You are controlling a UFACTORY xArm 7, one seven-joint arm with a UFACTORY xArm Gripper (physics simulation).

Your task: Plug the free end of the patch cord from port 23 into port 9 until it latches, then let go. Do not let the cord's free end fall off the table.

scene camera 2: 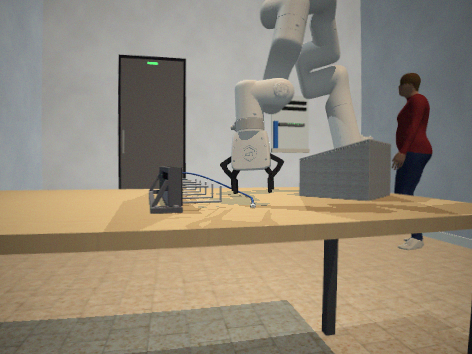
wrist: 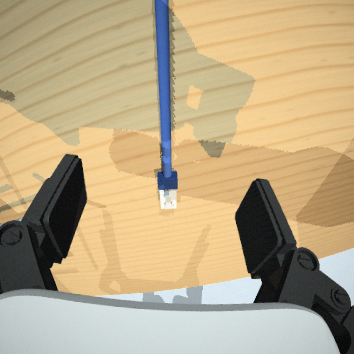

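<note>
My gripper is wide open, with nothing between its fingertips, a little above the table. The blue patch cord runs from the upper part of the dark patch panel down to the table. Its free end is a clear plug with a dark blue boot. The plug lies on the table, and in the wrist view it shows between the two spread fingers, farther away than they are. The panel's port numbers cannot be read, and ports 23 and 9 cannot be made out.
Several grey wire cable guides stick out from the panel toward the gripper. The wooden table has its edge near the bottom of the wrist view. A grey block carries the arm's base at the right. A person stands behind it.
</note>
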